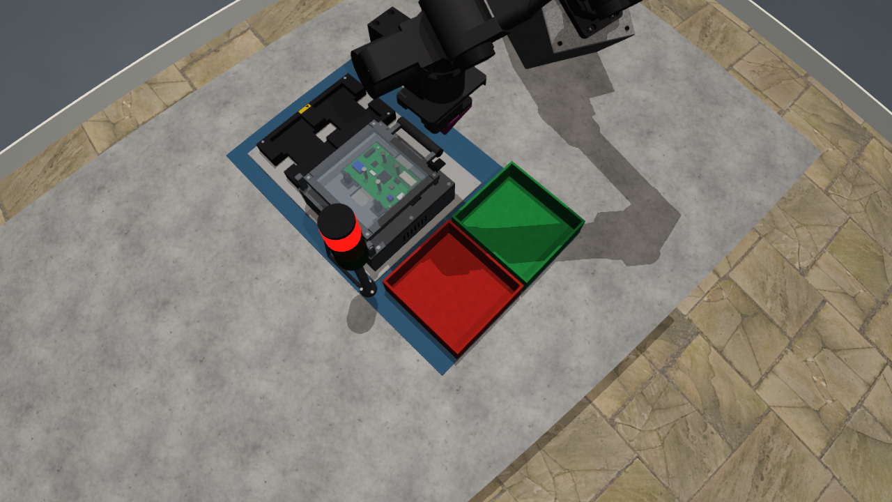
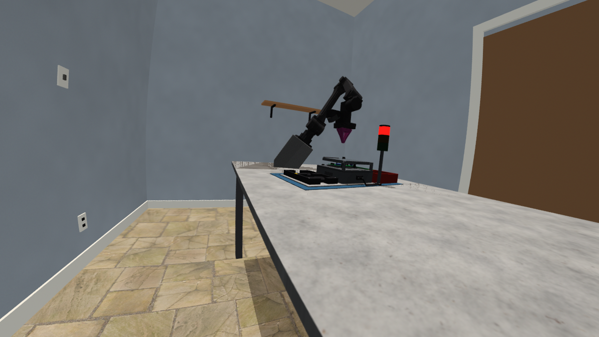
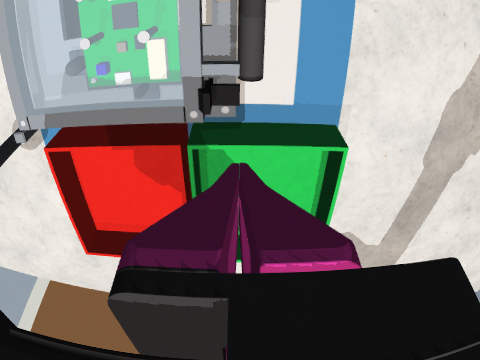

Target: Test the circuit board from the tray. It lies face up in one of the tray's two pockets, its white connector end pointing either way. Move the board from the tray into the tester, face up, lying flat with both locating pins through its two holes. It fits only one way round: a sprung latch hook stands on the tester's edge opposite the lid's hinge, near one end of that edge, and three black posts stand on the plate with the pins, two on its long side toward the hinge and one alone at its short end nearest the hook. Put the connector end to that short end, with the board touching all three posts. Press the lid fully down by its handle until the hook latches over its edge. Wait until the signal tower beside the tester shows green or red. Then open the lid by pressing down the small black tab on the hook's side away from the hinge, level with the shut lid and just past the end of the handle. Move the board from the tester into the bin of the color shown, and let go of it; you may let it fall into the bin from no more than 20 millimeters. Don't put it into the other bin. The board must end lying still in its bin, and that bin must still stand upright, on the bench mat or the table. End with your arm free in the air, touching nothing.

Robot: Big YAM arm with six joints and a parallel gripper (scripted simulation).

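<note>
My hand is 2 cm short of the latch hook and 9 cm above it. Round my hand: clear lid (9 cm ahead, 4 cm to the right, 9 cm below); tester plate (9 cm ahead, 4 cm to the right, 11 cm below); green circuit board (9 cm ahead, 4 cm to the right, 11 cm below).
</note>
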